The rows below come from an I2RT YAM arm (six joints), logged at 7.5 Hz.
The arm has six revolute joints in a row. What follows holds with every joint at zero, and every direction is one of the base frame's. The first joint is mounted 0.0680 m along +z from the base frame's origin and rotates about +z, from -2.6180 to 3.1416 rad. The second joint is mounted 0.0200 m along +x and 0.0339 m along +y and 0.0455 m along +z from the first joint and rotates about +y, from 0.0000 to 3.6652 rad. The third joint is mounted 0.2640 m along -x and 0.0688 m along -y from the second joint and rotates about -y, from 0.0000 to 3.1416 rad. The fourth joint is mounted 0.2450 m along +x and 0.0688 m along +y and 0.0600 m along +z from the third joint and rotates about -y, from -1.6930 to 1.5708 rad. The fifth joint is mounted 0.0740 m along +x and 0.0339 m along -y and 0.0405 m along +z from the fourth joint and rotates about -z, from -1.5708 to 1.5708 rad. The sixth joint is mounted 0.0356 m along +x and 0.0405 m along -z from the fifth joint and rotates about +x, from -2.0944 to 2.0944 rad. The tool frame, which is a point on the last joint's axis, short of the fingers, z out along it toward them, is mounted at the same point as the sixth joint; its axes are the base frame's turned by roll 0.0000, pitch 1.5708 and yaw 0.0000 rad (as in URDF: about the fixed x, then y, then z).
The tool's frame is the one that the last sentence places.
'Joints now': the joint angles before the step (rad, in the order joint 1, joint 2, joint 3, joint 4, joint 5, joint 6). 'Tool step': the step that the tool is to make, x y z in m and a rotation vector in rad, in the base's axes. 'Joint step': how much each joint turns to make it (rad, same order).
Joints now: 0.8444, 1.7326, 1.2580, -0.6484, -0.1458, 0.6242
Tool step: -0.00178, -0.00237, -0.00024, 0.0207, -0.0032, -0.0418
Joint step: 0.0002, -0.0183, -0.0268, 0.0322, 0.0084, 0.0431
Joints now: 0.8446, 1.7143, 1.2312, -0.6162, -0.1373, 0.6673
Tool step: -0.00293, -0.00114, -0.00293, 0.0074, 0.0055, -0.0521
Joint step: 0.0060, -0.0105, -0.0256, 0.0242, 0.0186, 0.0562
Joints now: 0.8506, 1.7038, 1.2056, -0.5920, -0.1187, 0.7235
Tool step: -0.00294, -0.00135, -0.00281, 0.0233, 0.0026, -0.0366
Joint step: 0.0042, -0.0144, -0.0323, 0.0389, 0.0040, 0.0444
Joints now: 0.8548, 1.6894, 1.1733, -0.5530, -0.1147, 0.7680
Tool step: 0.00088, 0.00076, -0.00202, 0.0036, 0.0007, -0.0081
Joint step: -0.0004, 0.0054, -0.0029, 0.0115, 0.0012, 0.0082
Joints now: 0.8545, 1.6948, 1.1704, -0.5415, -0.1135, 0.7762
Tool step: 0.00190, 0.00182, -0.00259, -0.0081, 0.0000, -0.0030
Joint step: -0.0001, 0.0142, 0.0069, 0.0012, 0.0061, 0.0000
